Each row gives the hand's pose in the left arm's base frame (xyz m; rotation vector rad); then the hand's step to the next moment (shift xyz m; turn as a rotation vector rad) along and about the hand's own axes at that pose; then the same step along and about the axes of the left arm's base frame.
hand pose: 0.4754 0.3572 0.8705 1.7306 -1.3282 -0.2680
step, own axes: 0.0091 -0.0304 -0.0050 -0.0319 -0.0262 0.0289
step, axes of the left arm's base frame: 0.0268 -0.0049 -0.0171 -0.0140 0.0124 -0.0468
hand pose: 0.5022 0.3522 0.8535 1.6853 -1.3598 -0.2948
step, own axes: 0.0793 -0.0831 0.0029 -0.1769 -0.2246 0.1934
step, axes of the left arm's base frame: 0.0804 -0.0730 -0.0376 -0.0487 0.0495 -0.3381
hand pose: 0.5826 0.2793 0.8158 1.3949 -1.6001 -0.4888
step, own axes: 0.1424 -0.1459 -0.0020 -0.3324 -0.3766 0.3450
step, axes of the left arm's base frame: 0.0930 -0.1713 -0.0598 -0.1014 0.1106 -0.5906
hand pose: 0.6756 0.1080 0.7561 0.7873 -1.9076 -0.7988
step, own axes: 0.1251 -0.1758 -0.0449 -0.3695 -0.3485 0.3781
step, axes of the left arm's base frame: 0.0260 -0.2107 -0.0593 -0.1220 0.1630 -0.5996
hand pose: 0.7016 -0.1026 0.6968 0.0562 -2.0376 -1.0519
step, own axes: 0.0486 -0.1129 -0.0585 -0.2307 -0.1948 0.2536
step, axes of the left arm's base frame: -0.0268 -0.1303 -0.0288 -0.0812 0.1281 -0.3640
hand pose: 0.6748 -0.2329 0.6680 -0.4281 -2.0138 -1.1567
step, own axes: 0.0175 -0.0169 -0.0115 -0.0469 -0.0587 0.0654
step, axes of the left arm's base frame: -0.0166 -0.0201 0.0067 -0.0343 0.0275 -0.0894
